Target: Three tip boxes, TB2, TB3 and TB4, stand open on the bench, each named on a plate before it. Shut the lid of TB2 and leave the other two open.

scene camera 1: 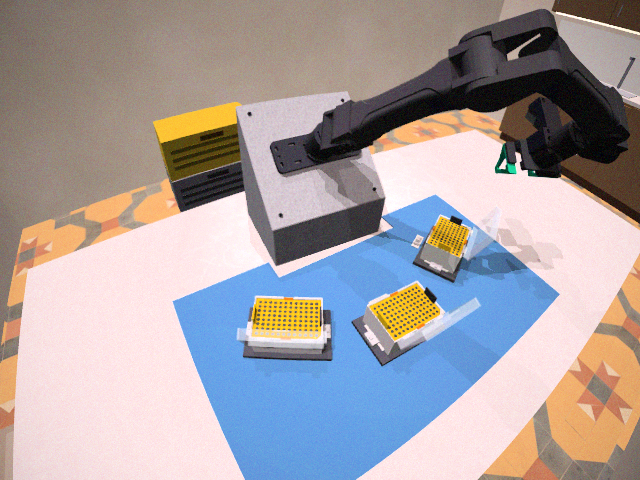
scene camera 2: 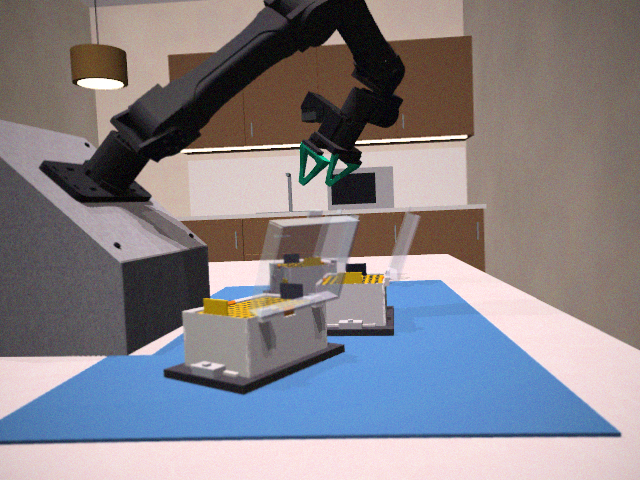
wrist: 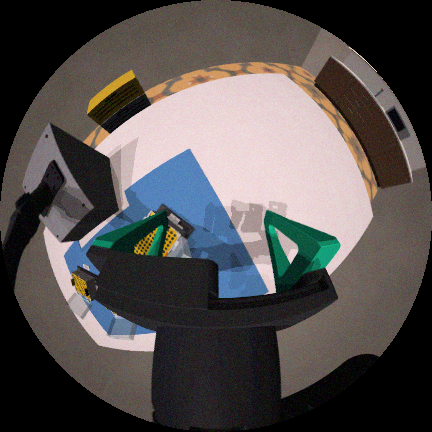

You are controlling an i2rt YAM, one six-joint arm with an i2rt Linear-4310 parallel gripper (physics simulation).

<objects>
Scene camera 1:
my gripper: 512, 172
tip box: 258, 353
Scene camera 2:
my gripper: 314, 184
tip box: 239, 355
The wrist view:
my gripper: 215, 215
</objects>
